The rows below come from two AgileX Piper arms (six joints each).
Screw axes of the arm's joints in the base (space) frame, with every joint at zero. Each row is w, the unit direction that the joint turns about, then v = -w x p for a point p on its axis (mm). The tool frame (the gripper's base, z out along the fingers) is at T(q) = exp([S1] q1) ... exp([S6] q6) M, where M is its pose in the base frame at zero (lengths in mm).
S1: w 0 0 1 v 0 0 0
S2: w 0 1 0 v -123 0 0
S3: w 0 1 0 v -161.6 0 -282.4
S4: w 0.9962 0 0.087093 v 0 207.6 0
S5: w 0 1 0 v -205.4 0 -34.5
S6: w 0.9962 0 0.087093 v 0 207.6 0
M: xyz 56.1 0 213.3 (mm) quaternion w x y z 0.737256 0 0.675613 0
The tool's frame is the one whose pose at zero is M.
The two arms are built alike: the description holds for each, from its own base.
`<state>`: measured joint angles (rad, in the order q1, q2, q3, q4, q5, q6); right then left.
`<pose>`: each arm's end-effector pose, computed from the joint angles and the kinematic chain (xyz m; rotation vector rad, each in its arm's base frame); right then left.
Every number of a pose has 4 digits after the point. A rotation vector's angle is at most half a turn.
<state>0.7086 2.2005 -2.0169 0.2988 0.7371 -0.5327 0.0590 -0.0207 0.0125 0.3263 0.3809 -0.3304</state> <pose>0.3760 0.3460 0.2617 -1.2529 2.0509 0.4257 0.0508 0.0139 0.1777 -0.1617 1.8309 0.1329</pose>
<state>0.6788 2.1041 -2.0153 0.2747 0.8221 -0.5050 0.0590 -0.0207 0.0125 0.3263 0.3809 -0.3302</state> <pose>0.3696 0.3213 0.3040 -1.2256 2.0560 0.4102 0.0508 0.0139 0.1777 -0.1616 1.8309 0.1330</pose>
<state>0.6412 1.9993 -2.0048 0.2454 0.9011 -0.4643 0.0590 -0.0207 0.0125 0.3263 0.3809 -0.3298</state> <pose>0.3604 0.2907 0.3453 -1.1719 2.0709 0.3858 0.0508 0.0139 0.1777 -0.1612 1.8310 0.1333</pose>
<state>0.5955 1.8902 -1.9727 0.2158 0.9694 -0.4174 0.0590 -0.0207 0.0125 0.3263 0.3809 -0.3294</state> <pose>0.3485 0.2555 0.3796 -1.0984 2.1025 0.3553 0.0508 0.0139 0.1777 -0.1608 1.8310 0.1336</pose>
